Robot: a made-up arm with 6 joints.
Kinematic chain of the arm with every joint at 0, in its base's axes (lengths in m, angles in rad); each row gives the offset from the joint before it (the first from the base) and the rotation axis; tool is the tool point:
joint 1: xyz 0 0 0.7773 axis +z
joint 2: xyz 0.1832 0 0 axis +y
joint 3: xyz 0 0 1.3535 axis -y
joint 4: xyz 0 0 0.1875 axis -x
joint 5: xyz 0.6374 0 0 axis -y
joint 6: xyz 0.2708 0 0 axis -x
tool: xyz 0 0 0
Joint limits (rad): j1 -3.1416..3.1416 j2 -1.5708..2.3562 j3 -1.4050..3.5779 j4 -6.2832..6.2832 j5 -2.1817..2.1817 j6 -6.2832..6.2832
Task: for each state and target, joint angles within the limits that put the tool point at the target. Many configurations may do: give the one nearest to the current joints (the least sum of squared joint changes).
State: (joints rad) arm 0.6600 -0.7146 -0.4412 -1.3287 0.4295 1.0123
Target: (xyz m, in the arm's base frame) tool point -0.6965 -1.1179 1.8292
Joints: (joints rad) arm 0.9120 -1.4481 0.0334 -1.2720 0.5423 1.0123
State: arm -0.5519 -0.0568 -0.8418 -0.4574 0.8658 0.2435
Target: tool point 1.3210 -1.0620 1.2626
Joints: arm -0.6277 0.6608 -0.4836 -0.4161 0.8710 0.2435
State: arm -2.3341 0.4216 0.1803 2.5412 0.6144 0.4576
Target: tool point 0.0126 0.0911 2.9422
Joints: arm -2.0172 -0.3727 0.7184 2.4366 -0.1600 0.4576
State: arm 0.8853 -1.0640 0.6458 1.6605 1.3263 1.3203
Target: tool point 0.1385 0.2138 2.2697
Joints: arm 0.2526 -0.5090 -0.0740 2.3934 1.2104 1.3203
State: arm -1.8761 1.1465 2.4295 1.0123 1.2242 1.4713
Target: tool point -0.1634 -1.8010 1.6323
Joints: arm -1.7850 1.4902 2.3167 1.0602 1.2358 1.4713
